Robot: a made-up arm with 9 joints.
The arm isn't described. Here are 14 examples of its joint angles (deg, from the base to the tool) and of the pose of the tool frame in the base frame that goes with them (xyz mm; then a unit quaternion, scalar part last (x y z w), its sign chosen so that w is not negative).
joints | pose
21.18 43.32 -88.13 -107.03 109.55 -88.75 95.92 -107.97 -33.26 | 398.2 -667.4 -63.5 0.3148 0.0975 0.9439 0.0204
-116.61 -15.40 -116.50 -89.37 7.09 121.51 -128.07 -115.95 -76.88 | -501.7 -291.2 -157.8 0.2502 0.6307 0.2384 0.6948
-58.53 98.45 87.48 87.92 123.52 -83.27 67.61 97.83 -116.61 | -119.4 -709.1 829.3 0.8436 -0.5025 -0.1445 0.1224
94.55 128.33 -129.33 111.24 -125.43 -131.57 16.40 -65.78 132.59 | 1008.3 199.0 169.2 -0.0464 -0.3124 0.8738 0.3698
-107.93 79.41 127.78 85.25 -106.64 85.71 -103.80 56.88 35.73 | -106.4 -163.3 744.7 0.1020 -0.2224 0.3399 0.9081
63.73 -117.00 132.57 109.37 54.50 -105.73 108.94 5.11 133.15 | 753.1 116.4 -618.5 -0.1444 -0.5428 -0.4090 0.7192
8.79 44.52 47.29 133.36 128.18 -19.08 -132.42 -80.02 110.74 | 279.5 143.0 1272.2 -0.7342 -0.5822 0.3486 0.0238
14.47 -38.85 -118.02 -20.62 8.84 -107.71 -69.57 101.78 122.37 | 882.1 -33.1 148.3 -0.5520 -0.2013 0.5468 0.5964
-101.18 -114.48 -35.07 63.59 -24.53 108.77 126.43 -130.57 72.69 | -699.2 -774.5 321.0 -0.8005 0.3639 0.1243 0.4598
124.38 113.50 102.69 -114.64 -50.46 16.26 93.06 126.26 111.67 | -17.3 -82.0 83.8 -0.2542 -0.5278 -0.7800 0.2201
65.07 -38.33 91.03 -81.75 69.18 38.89 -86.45 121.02 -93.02 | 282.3 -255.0 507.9 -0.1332 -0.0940 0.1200 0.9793
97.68 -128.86 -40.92 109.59 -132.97 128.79 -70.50 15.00 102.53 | 60.3 1033.8 225.5 -0.7171 0.2094 -0.4589 0.4810
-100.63 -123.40 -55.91 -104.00 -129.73 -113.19 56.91 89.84 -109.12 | -409.3 -237.2 392.3 0.1505 -0.3597 0.8645 0.3172
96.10 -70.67 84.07 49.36 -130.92 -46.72 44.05 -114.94 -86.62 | 1122.1 -27.8 252.9 0.0504 -0.4153 -0.1451 0.8966
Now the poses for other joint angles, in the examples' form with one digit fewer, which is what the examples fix.
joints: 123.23 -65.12 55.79 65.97 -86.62 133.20 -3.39 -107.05 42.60
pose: 102 206 -192 0.570 -0.638 -0.158 0.493
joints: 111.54 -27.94 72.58 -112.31 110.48 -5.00 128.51 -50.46 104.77
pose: -840 215 1051 0.921 0.082 0.152 0.349
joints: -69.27 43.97 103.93 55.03 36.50 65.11 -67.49 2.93 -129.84
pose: 97 -857 120 -0.287 0.131 0.742 0.591
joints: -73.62 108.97 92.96 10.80 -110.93 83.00 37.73 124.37 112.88
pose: -652 -606 779 0.494 0.821 0.265 0.104
